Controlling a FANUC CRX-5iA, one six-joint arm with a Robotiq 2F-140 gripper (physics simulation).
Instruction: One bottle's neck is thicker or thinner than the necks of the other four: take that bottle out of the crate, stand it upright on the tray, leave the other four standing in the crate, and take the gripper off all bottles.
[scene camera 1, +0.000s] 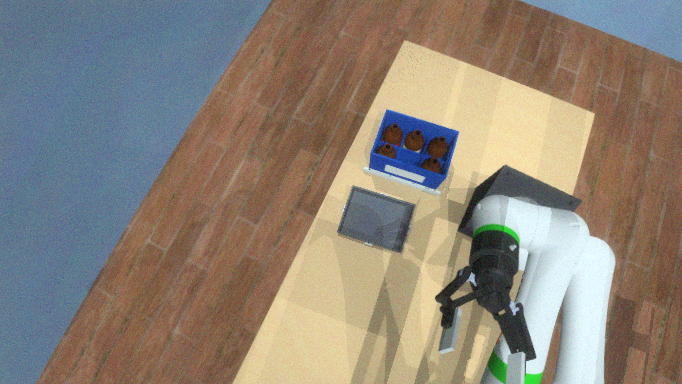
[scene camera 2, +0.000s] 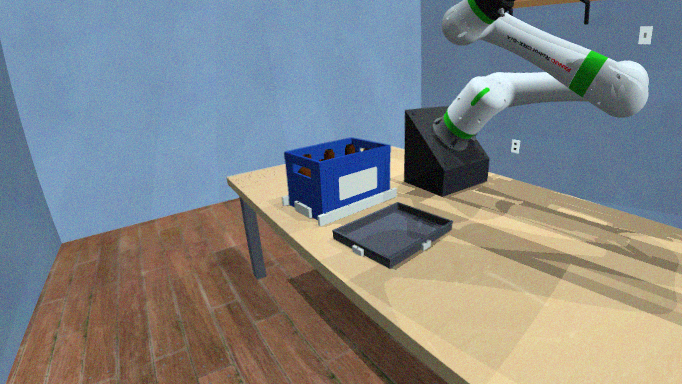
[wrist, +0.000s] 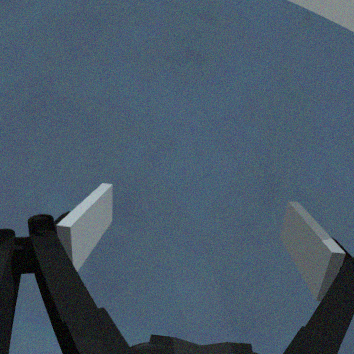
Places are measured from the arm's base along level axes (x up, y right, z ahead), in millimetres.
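Pixels of known places: gripper, fingertip midpoint: (scene camera 1: 480, 374) (wrist: 197, 211); arm's base, link origin: (scene camera 2: 449, 135).
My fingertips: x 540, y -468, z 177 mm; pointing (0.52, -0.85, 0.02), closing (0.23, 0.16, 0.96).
For each thing: its top centre in the pictures, then the offset to it from my fingertips. "pt": a spot on its surface instead.
- blue crate, top centre: (scene camera 2: 337, 148) (scene camera 1: 415, 142) dx -541, dy +574, dz +232 mm
- left bottle, top centre: (scene camera 1: 387, 146) dx -553, dy +522, dz +316 mm
- right bottle, top centre: (scene camera 1: 435, 161) dx -553, dy +540, dz +143 mm
- dark tray, surface spot: (scene camera 2: 390, 230) (scene camera 1: 377, 215) pt dx -711, dy +312, dz +253 mm
- pale rail, top centre: (scene camera 2: 360, 200) (scene camera 1: 401, 179) dx -686, dy +475, dz +224 mm
A blue crate (scene camera 1: 422, 124) (scene camera 2: 327, 195) stands on the table. In scene camera 1, its back row holds three brown bottles: left (scene camera 1: 393, 136), middle (scene camera 1: 414, 142) and right (scene camera 1: 438, 148). Its front row holds a left bottle (scene camera 1: 386, 151) and a right bottle (scene camera 1: 431, 166), with the middle compartment empty. The necks are too small to compare. The dark tray (scene camera 1: 375, 220) (scene camera 2: 390, 230) lies beside the crate with no bottle on it. My gripper (scene camera 1: 482, 357) (wrist: 197, 211) is open and empty, away from crate and tray. In scene camera 2 the gripper's fingers are out of view.
A pale rail (scene camera 1: 401, 181) (scene camera 2: 357, 206) runs along the crate's front side, between crate and tray. Small pale blocks (scene camera 2: 358, 250) sit at the tray's sides. The arm's dark wedge-shaped base (scene camera 1: 535, 187) (scene camera 2: 425, 155) stands on the table to the right of the crate.
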